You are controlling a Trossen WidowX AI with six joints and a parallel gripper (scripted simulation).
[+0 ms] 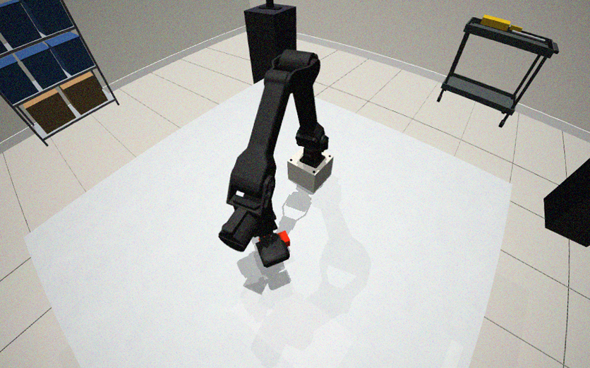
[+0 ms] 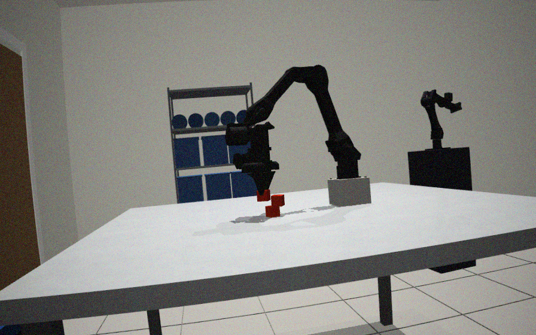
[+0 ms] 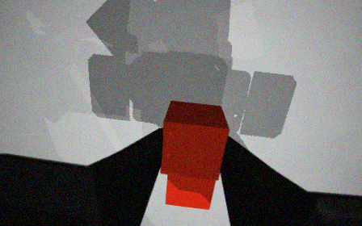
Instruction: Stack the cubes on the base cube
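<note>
The red cube lies 4 cm behind my gripper tip, 2 cm to the left of it and 2 cm below it.
</note>
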